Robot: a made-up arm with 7 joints.
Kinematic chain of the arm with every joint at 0, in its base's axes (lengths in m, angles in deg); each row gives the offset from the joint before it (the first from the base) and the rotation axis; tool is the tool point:
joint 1: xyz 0 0 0.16 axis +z
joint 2: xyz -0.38 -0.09 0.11 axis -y
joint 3: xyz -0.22 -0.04 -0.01 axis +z
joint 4: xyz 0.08 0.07 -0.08 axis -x
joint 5: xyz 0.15 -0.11 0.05 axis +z
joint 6: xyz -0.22 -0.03 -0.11 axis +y
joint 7: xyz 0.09 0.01 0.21 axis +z
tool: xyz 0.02 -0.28 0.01
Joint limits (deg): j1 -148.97..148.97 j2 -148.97..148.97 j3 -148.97..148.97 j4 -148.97..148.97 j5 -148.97..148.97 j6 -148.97..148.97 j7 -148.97..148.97
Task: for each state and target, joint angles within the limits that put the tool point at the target. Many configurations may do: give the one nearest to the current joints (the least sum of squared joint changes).
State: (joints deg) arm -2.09 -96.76 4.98 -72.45 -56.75 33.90 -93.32
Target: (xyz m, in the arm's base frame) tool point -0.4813 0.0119 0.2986
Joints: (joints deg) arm -29.73 -93.49 15.70 -83.31 -59.43 55.42 -99.30
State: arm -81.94 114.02 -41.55 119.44 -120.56 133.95 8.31
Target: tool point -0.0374 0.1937 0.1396
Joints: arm -110.00 138.61 -46.33 119.07 -110.37 96.04 -22.85
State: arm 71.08 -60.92 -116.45 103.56 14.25 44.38 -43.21
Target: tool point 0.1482 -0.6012 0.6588
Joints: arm 52.67 -43.17 -132.77 95.28 26.12 55.53 -31.46
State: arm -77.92 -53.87 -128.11 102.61 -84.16 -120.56 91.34
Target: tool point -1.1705 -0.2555 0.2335
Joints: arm -21.49 -51.09 -125.36 92.73 -113.58 -119.13 101.93
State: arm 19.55 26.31 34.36 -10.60 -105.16 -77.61 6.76
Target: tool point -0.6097 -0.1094 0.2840
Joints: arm 39.72 28.57 6.62 -7.49 -116.32 -72.87 4.49
